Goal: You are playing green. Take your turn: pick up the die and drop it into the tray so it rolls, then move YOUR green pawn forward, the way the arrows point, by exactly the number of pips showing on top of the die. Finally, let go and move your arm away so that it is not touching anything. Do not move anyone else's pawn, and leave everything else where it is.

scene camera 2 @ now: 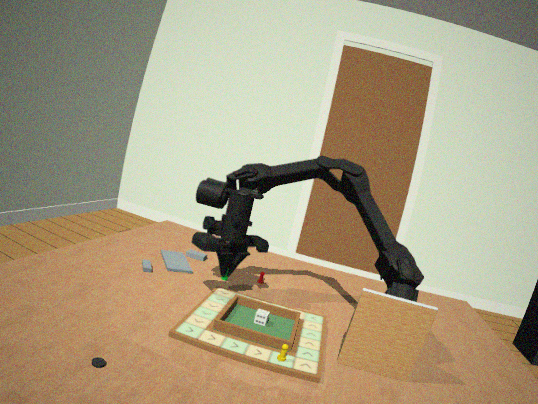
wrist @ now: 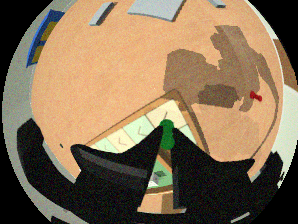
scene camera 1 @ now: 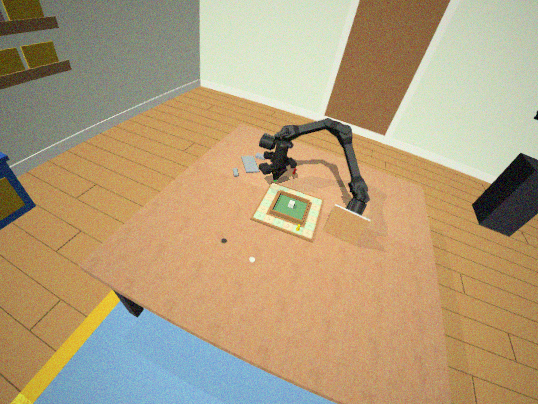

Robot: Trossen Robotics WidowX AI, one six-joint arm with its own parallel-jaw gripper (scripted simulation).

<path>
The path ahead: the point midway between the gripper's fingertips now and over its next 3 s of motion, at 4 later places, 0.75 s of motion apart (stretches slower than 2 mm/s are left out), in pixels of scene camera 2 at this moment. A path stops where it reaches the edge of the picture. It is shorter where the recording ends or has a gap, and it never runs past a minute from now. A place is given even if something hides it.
My gripper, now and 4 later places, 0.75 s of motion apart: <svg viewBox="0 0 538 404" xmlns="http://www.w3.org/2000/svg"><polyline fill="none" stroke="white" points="224,276 225,245 195,296 190,321 192,307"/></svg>
</path>
